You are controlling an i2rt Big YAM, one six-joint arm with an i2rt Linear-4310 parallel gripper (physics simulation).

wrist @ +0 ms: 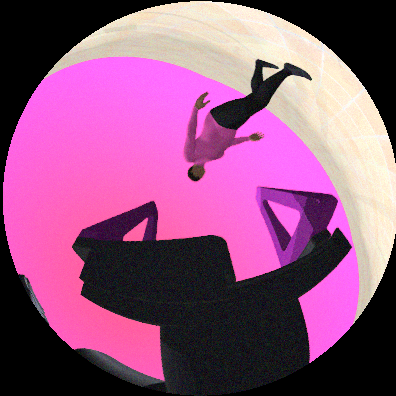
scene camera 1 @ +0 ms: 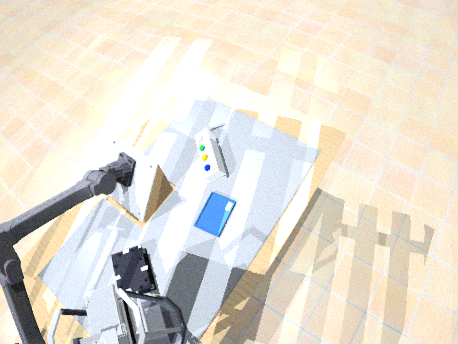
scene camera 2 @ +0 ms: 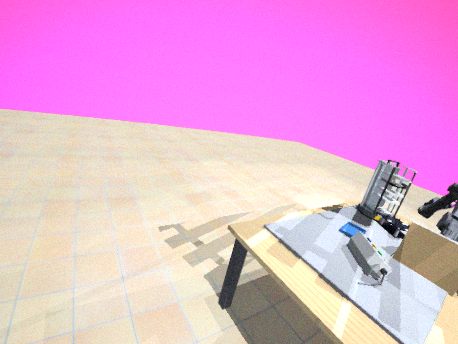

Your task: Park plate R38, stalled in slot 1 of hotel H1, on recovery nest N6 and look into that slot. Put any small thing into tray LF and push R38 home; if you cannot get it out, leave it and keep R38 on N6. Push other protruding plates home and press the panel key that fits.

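Seen in the pictures: gripper, fingertip midpoint: [wrist: 206, 199] [scene camera 2: 452, 203]; arm's base at its link origin: [scene camera 1: 126, 169] [scene camera 2: 442, 247].
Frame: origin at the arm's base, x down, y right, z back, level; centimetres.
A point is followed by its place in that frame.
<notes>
My gripper [wrist: 206, 199] @(y 88.5, x -7.4, z -10.0 cm) is open and empty, its two purple fingers wide apart against the pink background. In scene camera 1 the arm's end is above the white-faced wooden stand, away from the hotel; its fingertips cannot be made out. A tall grey slotted tower, likely the hotel [scene camera 1: 156, 316] @(y 29.6, x -11.8, z -48.0 cm) [scene camera 2: 384, 192] @(y 28.2, x -6.4, z -39.8 cm), stands at one end of the mat. Plate R38 and the slot numbers cannot be told apart. A black nest with white tabs [scene camera 1: 132, 271] @(y 27.6, x 7.6, z -26.0 cm) lies beside the tower. The blue tray [scene camera 1: 214, 215] @(y -7.4, x 13.4, z -35.8 cm) [scene camera 2: 352, 229] @(y -5.3, x 13.4, z -37.2 cm) has a pale label. The key panel [scene camera 1: 217, 162] @(y -24.3, x 6.0, z -25.9 cm) [scene camera 2: 366, 254] @(y -32.1, x 8.6, z -18.9 cm) shows green, yellow and blue keys.
The wooden stand [scene camera 1: 160, 191] @(y -2.1, x 7.5, z -14.0 cm) [scene camera 2: 426, 254] @(y -7.3, x 4.1, z -3.2 cm) rises near the panel and tray. A grey mat [scene camera 1: 295, 155] @(y -48.5, x 13.6, z -48.9 cm) [scene camera 2: 300, 235] @(y -44.2, x 13.6, z -44.1 cm) covers much of the wooden table [scene camera 2: 260, 252] @(y -70.8, x 14.9, z -42.3 cm). A cable is behind the panel. A person in a pink top [wrist: 214, 142] shows upside down in the wrist view.
</notes>
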